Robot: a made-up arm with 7 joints.
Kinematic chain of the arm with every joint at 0, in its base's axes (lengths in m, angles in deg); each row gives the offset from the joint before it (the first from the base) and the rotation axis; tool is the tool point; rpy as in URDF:
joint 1: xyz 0 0 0.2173 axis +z
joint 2: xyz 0 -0.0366 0.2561 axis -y
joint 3: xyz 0 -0.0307 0.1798 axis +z
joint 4: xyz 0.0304 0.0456 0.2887 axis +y
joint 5: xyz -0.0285 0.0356 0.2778 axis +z
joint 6: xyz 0 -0.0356 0.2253 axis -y
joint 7: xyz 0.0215 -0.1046 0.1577 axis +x
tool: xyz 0 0 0 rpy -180 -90 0
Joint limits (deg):
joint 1: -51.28..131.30
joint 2: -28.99..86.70
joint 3: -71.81..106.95
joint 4: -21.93..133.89
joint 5: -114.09..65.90
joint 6: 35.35..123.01
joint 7: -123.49..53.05
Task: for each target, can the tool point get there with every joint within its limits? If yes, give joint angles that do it. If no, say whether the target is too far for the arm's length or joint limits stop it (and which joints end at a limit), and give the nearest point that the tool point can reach.
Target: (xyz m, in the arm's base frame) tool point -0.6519 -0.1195 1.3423
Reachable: yes | joints 7.37 35.07 -34.51 11.17 -22.90 62.55 -44.28
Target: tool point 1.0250 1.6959 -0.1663
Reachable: no: too far | nearest point 0.4406 0.7290 0.5146 | short by 1.319 m
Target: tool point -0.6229 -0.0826 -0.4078
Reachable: no: joint limits stop it (at a limit: joint 2, joint 3, joint 5) | nearest point -0.6047 -0.0802 0.0620 | short by 0.470 m
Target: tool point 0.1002 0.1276 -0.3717
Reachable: no: joint limits stop it (at a limit: joint 1, joint 2, joint 3, joint 4, joint 5) | nearest point 0.1273 0.3406 0.0747 | short by 0.495 m
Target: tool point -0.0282 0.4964 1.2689
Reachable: yes | joints 88.42 8.00 18.89 71.38 28.11 48.45 -101.92
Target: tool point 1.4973 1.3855 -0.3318
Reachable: no: too far | nearest point 0.6111 0.5654 0.4845 | short by 1.457 m
